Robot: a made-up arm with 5 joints. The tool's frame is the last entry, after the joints.
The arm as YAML. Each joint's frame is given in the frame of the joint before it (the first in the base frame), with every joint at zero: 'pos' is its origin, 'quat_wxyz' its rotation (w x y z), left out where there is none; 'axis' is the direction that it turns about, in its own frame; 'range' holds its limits. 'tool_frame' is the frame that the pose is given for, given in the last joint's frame.
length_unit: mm
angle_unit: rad
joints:
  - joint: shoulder
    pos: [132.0, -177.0, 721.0]
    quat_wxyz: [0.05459, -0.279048, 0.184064, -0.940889]
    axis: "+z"
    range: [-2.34, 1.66]
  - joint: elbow
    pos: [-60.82, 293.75, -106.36]
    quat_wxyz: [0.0, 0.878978, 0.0, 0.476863]
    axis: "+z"
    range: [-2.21, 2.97]
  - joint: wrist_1
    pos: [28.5, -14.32, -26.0]
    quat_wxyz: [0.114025, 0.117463, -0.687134, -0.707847]
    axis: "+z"
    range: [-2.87, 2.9]
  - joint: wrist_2
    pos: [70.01, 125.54, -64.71]
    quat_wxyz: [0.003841, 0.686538, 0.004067, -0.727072]
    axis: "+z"
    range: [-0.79, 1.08]
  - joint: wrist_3
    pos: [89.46, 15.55, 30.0]
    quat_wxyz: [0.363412, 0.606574, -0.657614, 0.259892]
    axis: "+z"
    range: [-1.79, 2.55]
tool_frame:
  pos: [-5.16, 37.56, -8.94]
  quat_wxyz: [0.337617, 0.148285, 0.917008, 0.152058]
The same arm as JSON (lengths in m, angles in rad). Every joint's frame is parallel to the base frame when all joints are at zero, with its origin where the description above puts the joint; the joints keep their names.
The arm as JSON. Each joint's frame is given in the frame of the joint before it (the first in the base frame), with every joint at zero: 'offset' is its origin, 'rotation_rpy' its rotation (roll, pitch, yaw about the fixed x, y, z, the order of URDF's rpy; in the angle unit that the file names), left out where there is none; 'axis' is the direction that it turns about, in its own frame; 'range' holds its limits. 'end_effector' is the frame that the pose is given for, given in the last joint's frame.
{
  "length_unit": "m",
  "angle_unit": "rad",
  "chain": [
    {
      "id": "shoulder",
      "offset": [
        0.132,
        -0.177,
        0.721
      ],
      "axis": [
        0.545203,
        -0.315902,
        0.776505
      ],
      "range": [
        -2.34,
        1.66
      ]
    },
    {
      "id": "elbow",
      "offset": [
        -0.007,
        -0.226,
        -0.224
      ],
      "axis": [
        -1.0,
        0.0,
        0.0
      ],
      "range": [
        -2.21,
        2.97
      ]
    },
    {
      "id": "wrist_1",
      "offset": [
        0.026,
        -0.024,
        0.021
      ],
      "axis": [
        -0.028099,
        0.997962,
        0.057298
      ],
      "range": [
        -2.87,
        2.9
      ]
    },
    {
      "id": "wrist_2",
      "offset": [
        -0.123,
        -0.064,
        -0.075
      ],
      "axis": [
        0.0,
        0.0,
        1.0
      ],
      "range": [
        -0.79,
        1.08
      ]
    },
    {
      "id": "wrist_3",
      "offset": [
        0.018,
        -0.089,
        0.03
      ],
      "axis": [
        -0.786868,
        0.141094,
        -0.600776
      ],
      "range": [
        -1.79,
        2.55
      ]
    }
  ],
  "end_effector": {
    "offset": [
      0.014,
      0.036,
      0.005
    ],
    "rotation_rpy": [
      -0.0034,
      0.1968,
      0.3131
    ]
  }
}

